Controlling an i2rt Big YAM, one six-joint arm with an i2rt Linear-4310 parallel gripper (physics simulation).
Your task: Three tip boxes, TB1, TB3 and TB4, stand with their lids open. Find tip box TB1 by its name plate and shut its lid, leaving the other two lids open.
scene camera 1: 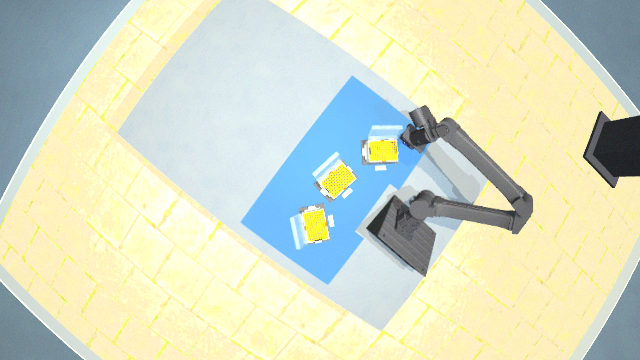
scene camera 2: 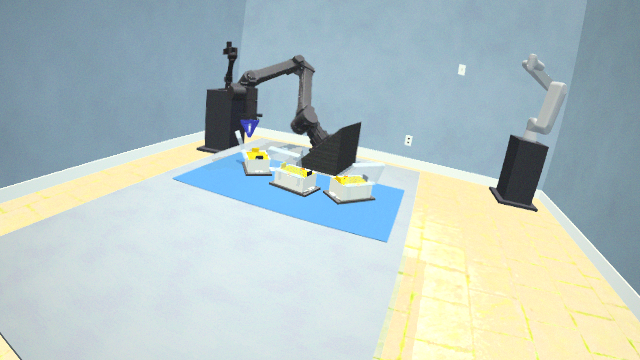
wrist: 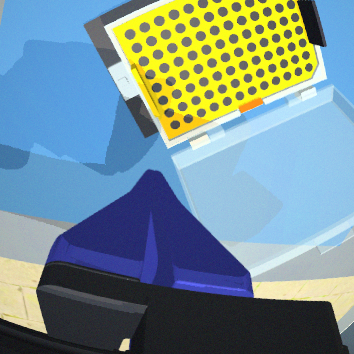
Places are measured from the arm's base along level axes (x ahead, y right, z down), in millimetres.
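Pixels of known places: gripper, fingertip midpoint: [scene camera 1: 403,142] [scene camera 2: 249,137] [wrist: 150,180]; arm's base, link origin: [scene camera 1: 403,224] [scene camera 2: 323,144].
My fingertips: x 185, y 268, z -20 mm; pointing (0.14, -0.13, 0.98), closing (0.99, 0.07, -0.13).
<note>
Ahead of a thing's pixels: the offset from my fingertips to its top centre. "*": to the spot under its first point. Level surfaces: height alone.
Tip box TB1 {dx +40, dy -62, dz +39 mm} [scene camera 1: 383,151] [scene camera 2: 257,164] [wrist: 225,60], with a yellow tip rack, stands nearest my gripper; its name plate is outside the wrist view and unreadable in the scene views. Its clear lid {* dx +79, dy -2, dz +15 mm} [scene camera 1: 385,131] [wrist: 285,185] stands open, leaning back from the hinge side. My gripper [scene camera 1: 405,144] [scene camera 2: 249,134] [wrist: 150,180] is shut and empty, its blue tip pointing down beside the lid's side edge; contact cannot be told. The middle box [scene camera 1: 337,180] [scene camera 2: 295,179] and the far box {dx +96, dy -449, dz +48 mm} [scene camera 1: 315,225] [scene camera 2: 351,190] have their lids open; their plates are unreadable.
The boxes stand on a blue mat {dz +114 mm} [scene camera 1: 310,150] [scene camera 2: 350,220] [wrist: 30,110] on a grey table {dz +117 mm} [scene camera 1: 210,100] [scene camera 2: 175,280]. My arm's dark wedge base [scene camera 1: 402,235] [scene camera 2: 335,150] stands by the mat's edge. A black pedestal [scene camera 1: 617,145] [scene camera 2: 217,120] and a grey arm [scene camera 2: 552,105] stand off the table.
</note>
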